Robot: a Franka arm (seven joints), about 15 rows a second.
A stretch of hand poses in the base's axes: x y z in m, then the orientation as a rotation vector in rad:
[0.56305 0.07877 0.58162 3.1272 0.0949 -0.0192]
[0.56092 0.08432 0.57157 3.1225 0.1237 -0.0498]
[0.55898 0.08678 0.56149 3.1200 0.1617 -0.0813]
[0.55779 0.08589 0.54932 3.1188 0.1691 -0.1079]
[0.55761 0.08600 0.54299 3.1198 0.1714 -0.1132]
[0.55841 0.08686 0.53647 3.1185 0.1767 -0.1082]
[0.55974 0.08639 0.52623 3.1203 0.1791 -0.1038]
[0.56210 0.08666 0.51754 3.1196 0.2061 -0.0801]
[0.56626 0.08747 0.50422 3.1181 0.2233 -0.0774]
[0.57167 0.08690 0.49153 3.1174 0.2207 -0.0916]
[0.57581 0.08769 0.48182 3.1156 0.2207 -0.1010]
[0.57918 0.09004 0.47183 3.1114 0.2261 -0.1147]
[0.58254 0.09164 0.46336 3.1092 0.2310 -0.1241]
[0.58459 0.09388 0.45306 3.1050 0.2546 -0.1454]
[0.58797 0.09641 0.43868 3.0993 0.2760 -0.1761]
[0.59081 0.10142 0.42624 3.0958 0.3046 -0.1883]
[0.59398 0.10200 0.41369 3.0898 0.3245 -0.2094]
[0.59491 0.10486 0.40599 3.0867 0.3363 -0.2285]
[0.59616 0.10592 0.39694 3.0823 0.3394 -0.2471]
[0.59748 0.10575 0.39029 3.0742 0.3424 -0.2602]
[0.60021 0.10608 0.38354 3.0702 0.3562 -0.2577]
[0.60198 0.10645 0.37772 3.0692 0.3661 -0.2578]
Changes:
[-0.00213 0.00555 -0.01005 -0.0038 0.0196 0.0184]
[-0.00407 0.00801 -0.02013 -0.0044 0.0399 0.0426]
[-0.00526 0.00712 -0.03230 -0.0049 0.0570 0.0473]
[-0.00544 0.00723 -0.03863 -0.0037 0.0604 0.0487]
[-0.00464 0.00809 -0.04515 -0.0048 0.0572 0.0522]
[-0.00331 0.00762 -0.05539 -0.0029 0.0544 0.0536]
[-0.00095 0.00789 -0.06408 -0.0020 0.0394 0.0710]
[0.00321 0.00870 -0.07740 -0.0023 0.0377 0.0821]
[0.00862 0.00813 -0.09009 -0.0031 0.0468 0.0804]
[0.01276 0.00892 -0.09980 -0.0048 0.0528 0.0804]
[0.01613 0.01127 -0.10979 -0.0084 0.0616 0.0840]
[0.01949 0.01287 -0.11826 -0.0100 0.0676 0.0872]
[0.02154 0.01511 -0.12856 -0.0118 0.0814 0.1024]
[0.02492 0.01764 -0.14294 -0.0146 0.1012 0.1162]
[0.02776 0.02265 -0.15538 -0.0148 0.1092 0.1347]
[0.03093 0.02323 -0.16793 -0.0178 0.1229 0.1476]
[0.03186 0.02609 -0.17563 -0.0186 0.1353 0.1553]
[0.03311 0.02715 -0.18468 -0.0216 0.1474 0.1574]
[0.03443 0.02698 -0.19133 -0.0285 0.1560 0.1599]
[0.03716 0.02731 -0.19808 -0.0310 0.1545 0.1690]
[0.03893 0.02768 -0.20390 -0.0308 0.1546 0.1755]

